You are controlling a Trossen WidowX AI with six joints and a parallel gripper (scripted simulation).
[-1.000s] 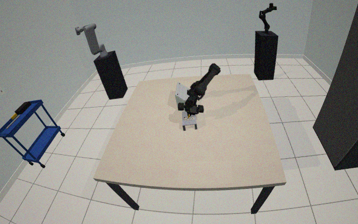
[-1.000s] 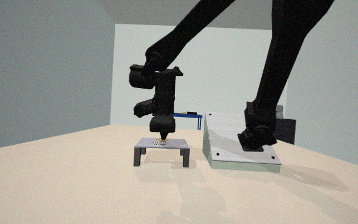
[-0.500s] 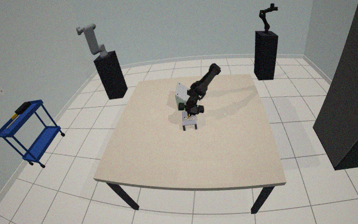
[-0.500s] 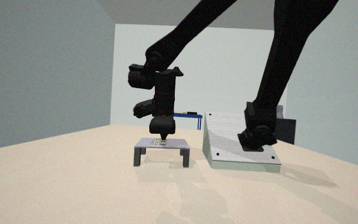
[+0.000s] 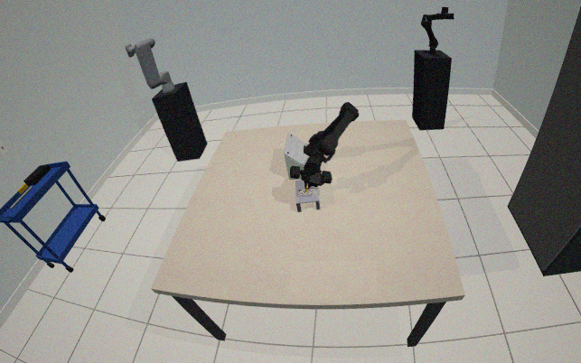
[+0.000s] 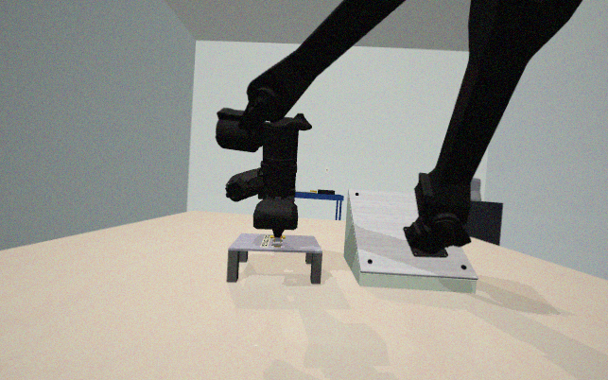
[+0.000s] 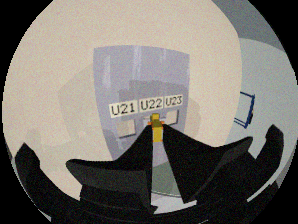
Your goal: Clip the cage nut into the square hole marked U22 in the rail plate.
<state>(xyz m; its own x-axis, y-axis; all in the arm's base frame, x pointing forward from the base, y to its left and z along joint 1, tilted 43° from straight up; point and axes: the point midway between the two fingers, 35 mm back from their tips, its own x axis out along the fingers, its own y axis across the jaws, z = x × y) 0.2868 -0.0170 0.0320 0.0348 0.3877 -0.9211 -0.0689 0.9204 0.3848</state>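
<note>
The cage nut is 1 cm below my gripper tip.
</note>
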